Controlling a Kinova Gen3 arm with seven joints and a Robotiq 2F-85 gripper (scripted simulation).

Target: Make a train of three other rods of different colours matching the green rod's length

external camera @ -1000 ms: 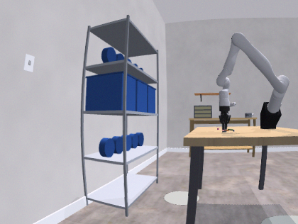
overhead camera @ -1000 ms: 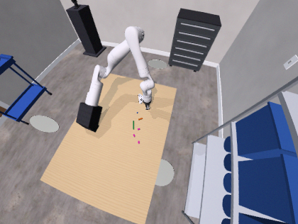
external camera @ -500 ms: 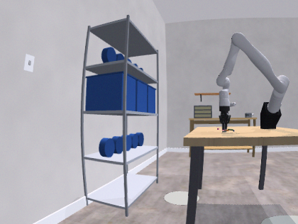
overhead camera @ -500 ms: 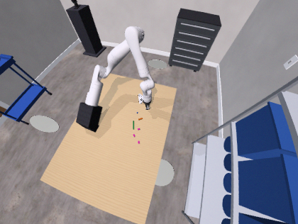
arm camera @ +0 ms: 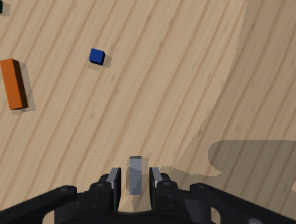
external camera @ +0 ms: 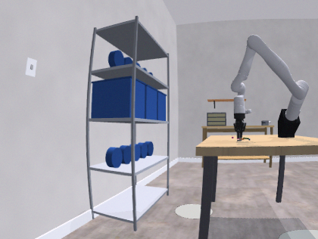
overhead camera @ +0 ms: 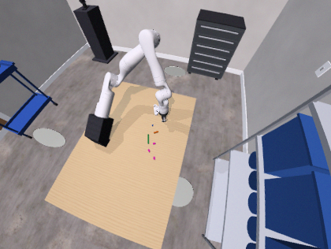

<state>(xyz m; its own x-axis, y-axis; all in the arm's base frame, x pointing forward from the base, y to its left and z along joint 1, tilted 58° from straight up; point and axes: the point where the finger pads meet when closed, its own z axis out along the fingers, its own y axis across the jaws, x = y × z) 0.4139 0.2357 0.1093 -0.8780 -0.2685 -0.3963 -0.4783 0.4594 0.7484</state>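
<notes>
The grey rod is 30 mm below my hand. The rest, counted from my hand: small blue rod: 70 mm behind, 80 mm to the right, 30 mm below; then green rod: 50 mm behind, 200 mm to the right, 30 mm below; then orange rod: 20 mm behind, 120 mm to the right, 30 mm below.
</notes>
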